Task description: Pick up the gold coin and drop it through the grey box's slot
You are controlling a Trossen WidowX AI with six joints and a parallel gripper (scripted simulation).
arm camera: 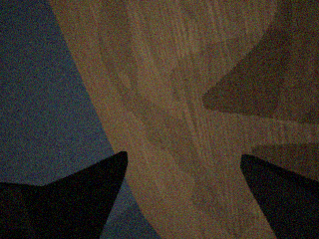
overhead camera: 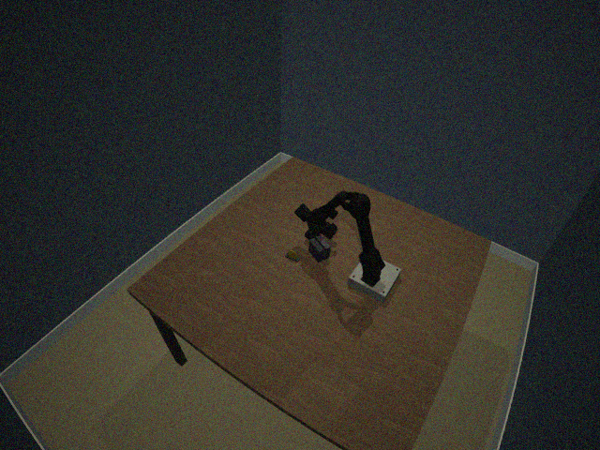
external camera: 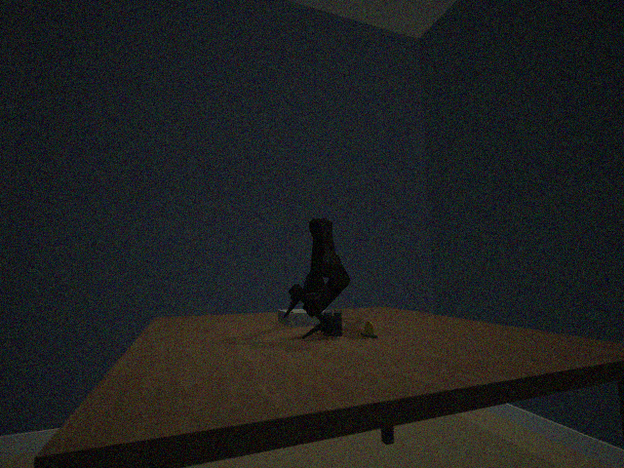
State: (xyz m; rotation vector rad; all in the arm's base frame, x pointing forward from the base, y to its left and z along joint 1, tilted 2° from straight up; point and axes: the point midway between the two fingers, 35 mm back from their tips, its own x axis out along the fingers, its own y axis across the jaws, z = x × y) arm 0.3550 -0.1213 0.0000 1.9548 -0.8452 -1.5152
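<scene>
My gripper tip is 1 cm past the gold coin, 25 cm to the right of it and 1 cm above it.
</scene>
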